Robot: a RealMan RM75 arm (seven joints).
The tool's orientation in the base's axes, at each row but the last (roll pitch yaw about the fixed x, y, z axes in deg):
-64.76 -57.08 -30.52
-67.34 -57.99 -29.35
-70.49 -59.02 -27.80
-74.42 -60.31 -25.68
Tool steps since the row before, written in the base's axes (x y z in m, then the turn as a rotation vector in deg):
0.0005 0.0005 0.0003 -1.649 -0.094 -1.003
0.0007 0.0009 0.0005 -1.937 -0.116 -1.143
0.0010 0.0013 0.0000 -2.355 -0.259 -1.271
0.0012 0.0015 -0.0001 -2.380 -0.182 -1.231
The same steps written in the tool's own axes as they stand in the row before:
0.0003 0.0003 0.0006 -1.588 -0.941 -0.572
0.0005 0.0003 0.0011 -1.834 -1.122 -0.670
0.0001 0.0008 0.0014 -2.100 -1.413 -0.908
0.0001 0.0009 0.0017 -2.093 -1.463 -0.833

